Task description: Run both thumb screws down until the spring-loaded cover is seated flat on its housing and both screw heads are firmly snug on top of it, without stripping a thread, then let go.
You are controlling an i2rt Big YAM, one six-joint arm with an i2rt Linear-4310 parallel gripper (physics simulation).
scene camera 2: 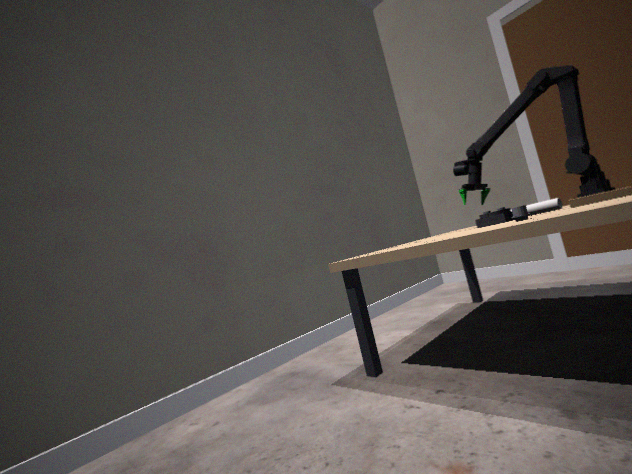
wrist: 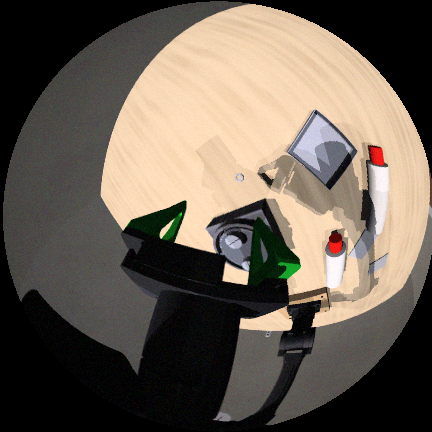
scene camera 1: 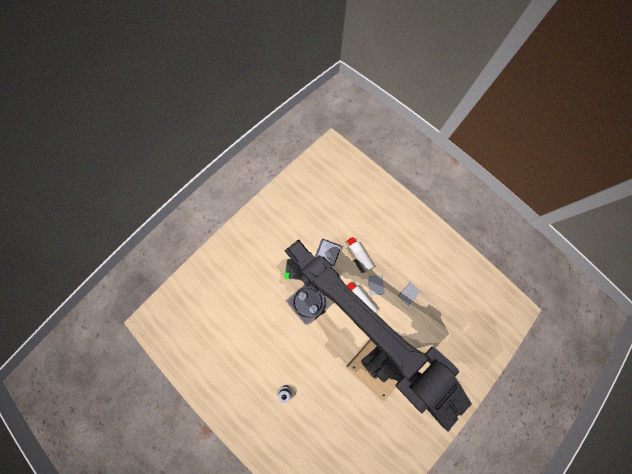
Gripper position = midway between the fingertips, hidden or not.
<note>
A grey square plate [wrist: 319, 146] rests on the table. Also in view: the gripper [wrist: 220, 212].
</note>
